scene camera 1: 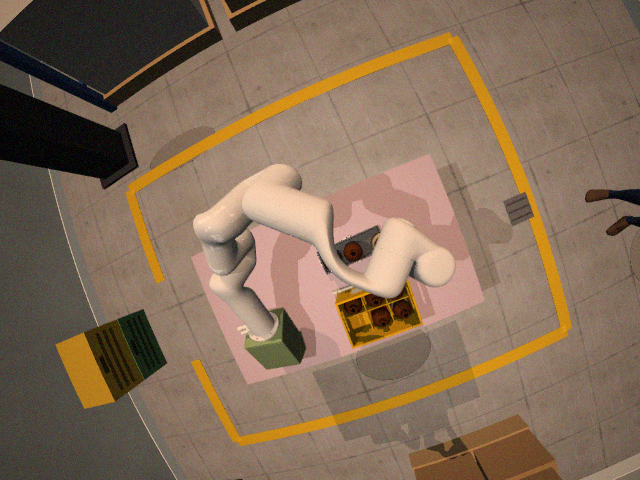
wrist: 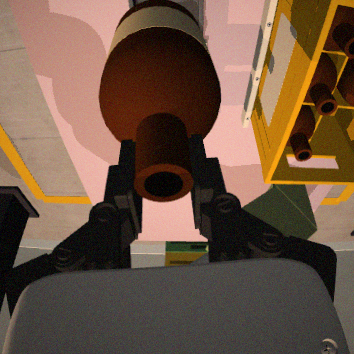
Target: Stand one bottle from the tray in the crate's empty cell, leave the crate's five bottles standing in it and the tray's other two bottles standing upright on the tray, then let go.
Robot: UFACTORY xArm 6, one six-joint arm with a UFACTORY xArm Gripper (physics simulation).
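Frame: origin at the arm's base, x ahead, y left, z up, level; metres.
Seen in the pictures: gripper, fingertip midpoint: [wrist: 163, 157]; arm's base at its link origin: [scene camera 1: 264, 326].
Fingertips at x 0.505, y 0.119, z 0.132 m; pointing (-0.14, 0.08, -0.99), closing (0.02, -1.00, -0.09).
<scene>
Pixels of each thing's middle, then the offset from my fingertips to it. Level surfaces: height alone.
- grey tray at the middle of its body: [wrist: 169, 51] [scene camera 1: 351, 249] dx -0.099, dy +0.012, dz -0.313 m
- yellow crate at the middle of its body: [wrist: 335, 78] [scene camera 1: 376, 307] dx -0.092, dy -0.230, dz -0.238 m
- pale rail at the middle of its body: [wrist: 260, 48] [scene camera 1: 367, 280] dx -0.090, dy -0.131, dz -0.310 m
- pink mat at its surface level: dz -0.325 m
My gripper [wrist: 163, 157] is shut on the neck of a brown bottle [wrist: 160, 75] with a cream band; in the scene view the arm hides the gripper. The bottle's mouth faces the wrist camera. The grey tray [scene camera 1: 366, 236] [wrist: 198, 7] is partly hidden by the arm. One brown bottle [scene camera 1: 352, 251] stands on it; a cream-edged shape beside it is mostly covered and unclear. The other tray bottle does not show. The yellow crate [scene camera 1: 392, 332] [wrist: 287, 100] has brown bottles [scene camera 1: 381, 316] [wrist: 301, 140] standing in its cells. Its empty cell is the front left one in the scene view.
A pale rail [scene camera 1: 343, 290] [wrist: 259, 70] runs between tray and crate, along the crate's side. The arm's green base block [scene camera 1: 264, 353] [wrist: 280, 210] stands left of the crate in the scene view. All stand on a pink mat [scene camera 1: 454, 286]. Yellow floor tape [scene camera 1: 351, 72] surrounds it.
</scene>
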